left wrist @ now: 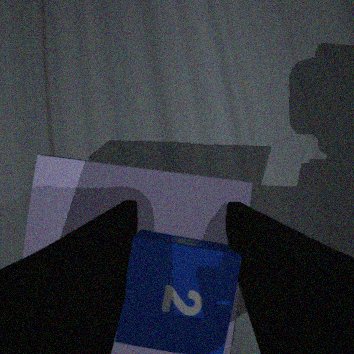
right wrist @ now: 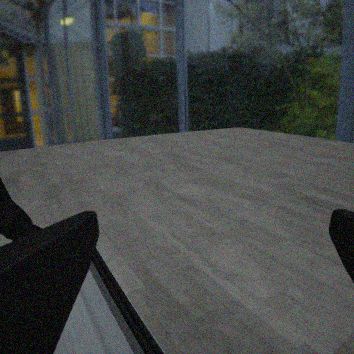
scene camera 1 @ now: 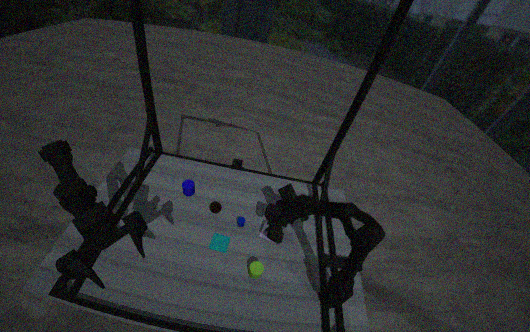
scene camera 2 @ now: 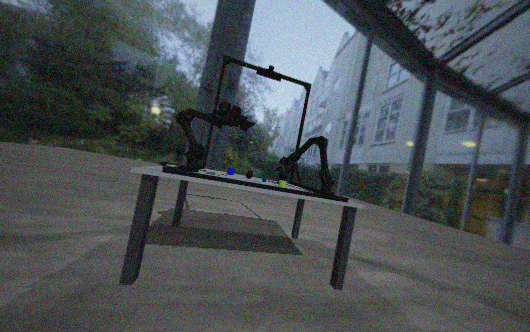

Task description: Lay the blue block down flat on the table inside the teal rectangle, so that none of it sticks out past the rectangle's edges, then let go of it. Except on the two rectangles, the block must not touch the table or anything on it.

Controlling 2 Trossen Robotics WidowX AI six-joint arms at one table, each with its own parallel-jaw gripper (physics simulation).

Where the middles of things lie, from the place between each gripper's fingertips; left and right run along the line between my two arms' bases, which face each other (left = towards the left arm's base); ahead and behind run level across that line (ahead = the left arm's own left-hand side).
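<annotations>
Pale lilac rectangle [left wrist: 66, 193]: 340 mm below my right hand, 310 mm to the left of it and 380 mm behind it.
The pale lilac rectangle is 20 mm ahead of my left hand and 20 mm to the left of it.
</annotations>
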